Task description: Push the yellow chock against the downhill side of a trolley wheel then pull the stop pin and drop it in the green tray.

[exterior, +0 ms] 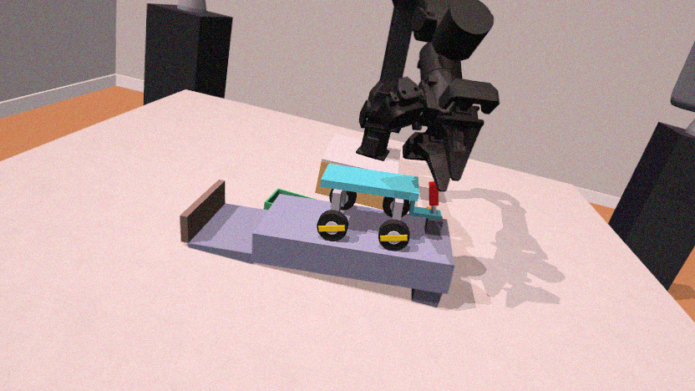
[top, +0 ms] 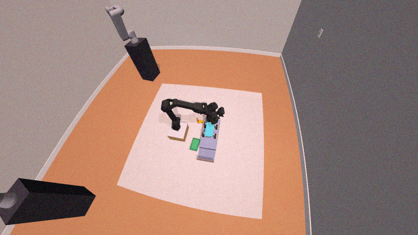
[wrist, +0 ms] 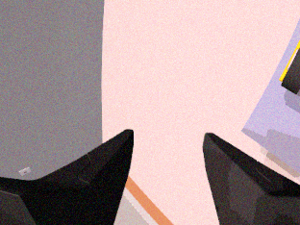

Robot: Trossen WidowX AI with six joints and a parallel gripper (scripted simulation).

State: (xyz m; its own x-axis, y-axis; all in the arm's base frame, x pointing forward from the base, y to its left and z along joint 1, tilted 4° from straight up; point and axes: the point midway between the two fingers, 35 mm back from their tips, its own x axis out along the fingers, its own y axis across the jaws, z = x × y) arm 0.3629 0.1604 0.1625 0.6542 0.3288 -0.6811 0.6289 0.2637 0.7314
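The yellow chock lies 22 cm behind my gripper tip and 18 cm below it. From my gripper tip the other things lie so: cyan trolley: 10 cm to the right, 10 cm below, 7 cm behind; then red-headed stop pin: 11 cm behind, 8 cm below, 1 cm to the right; then lilac ramp: 16 cm below, 11 cm to the right, 7 cm behind.
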